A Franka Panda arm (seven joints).
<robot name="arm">
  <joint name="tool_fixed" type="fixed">
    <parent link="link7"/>
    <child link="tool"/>
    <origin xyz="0 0 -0.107" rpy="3.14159 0 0"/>
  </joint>
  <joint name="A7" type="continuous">
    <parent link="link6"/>
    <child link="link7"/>
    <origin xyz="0.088 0 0" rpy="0 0 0"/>
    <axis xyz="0 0 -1"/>
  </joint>
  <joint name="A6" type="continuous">
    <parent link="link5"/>
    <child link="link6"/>
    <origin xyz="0 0 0" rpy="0 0 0"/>
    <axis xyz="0 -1 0"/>
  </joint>
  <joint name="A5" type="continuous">
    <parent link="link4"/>
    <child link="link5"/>
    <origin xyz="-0.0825 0 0.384" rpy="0 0 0"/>
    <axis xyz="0 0 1"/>
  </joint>
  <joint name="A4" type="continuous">
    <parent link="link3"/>
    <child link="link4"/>
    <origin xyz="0.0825 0 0" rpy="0 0 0"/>
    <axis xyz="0 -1 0"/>
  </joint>
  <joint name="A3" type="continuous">
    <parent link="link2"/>
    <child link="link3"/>
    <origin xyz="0 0 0.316" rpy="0 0 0"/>
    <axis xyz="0 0 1"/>
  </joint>
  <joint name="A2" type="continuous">
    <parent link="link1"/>
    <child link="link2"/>
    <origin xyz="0 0 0" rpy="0 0 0"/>
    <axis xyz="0 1 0"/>
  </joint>
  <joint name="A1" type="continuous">
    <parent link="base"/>
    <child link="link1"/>
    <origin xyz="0 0 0.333" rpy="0 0 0"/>
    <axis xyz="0 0 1"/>
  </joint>
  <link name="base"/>
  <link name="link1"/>
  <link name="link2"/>
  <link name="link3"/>
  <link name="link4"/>
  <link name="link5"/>
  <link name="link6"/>
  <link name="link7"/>
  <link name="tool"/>
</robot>
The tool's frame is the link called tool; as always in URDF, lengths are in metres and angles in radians. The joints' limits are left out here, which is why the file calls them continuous.
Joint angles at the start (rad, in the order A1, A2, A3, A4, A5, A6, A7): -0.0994 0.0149 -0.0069 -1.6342 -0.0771 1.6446 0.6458
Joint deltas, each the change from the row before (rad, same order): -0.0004 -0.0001 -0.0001 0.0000 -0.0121 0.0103 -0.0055; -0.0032 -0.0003 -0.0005 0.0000 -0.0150 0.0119 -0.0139; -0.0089 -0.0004 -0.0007 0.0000 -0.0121 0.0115 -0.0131; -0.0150 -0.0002 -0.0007 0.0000 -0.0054 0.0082 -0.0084; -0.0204 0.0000 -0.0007 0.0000 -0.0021 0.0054 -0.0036; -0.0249 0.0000 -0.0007 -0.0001 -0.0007 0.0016 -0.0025; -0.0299 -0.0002 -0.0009 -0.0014 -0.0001 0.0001 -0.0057; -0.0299 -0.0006 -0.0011 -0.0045 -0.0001 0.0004 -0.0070; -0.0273 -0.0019 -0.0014 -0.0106 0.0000 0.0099 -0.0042; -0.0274 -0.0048 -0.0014 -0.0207 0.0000 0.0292 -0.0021; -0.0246 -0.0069 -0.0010 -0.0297 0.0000 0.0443 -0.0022; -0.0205 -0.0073 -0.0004 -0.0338 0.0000 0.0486 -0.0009; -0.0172 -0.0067 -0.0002 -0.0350 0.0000 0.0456 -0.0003; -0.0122 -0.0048 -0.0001 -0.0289 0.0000 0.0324 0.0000
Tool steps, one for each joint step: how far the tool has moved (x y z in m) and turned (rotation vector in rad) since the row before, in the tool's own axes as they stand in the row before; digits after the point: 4 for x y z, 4 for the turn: 0.0017 0.0005 -0.0010 -0.0034 0.0155 -0.0059; 0.0030 0.0022 -0.0010 -0.0051 0.0184 -0.0115; 0.0046 0.0048 -0.0007 -0.0037 0.0160 -0.0047; 0.0058 0.0074 0.0002 -0.0011 0.0087 0.0066; 0.0069 0.0099 0.0010 -0.0008 0.0040 0.0171; 0.0078 0.0123 0.0017 -0.0024 -0.0003 0.0228; 0.0089 0.0149 0.0027 -0.0039 -0.0033 0.0247; 0.0085 0.0150 0.0039 -0.0052 -0.0053 0.0232; 0.0078 0.0136 0.0051 -0.0021 -0.0014 0.0232; 0.0080 0.0131 0.0065 0.0046 0.0088 0.0245; 0.0070 0.0111 0.0080 0.0093 0.0161 0.0204; 0.0051 0.0089 0.0090 0.0100 0.0170 0.0166; 0.0033 0.0076 0.0099 0.0078 0.0133 0.0135; 0.0014 0.0056 0.0089 0.0034 0.0061 0.0093
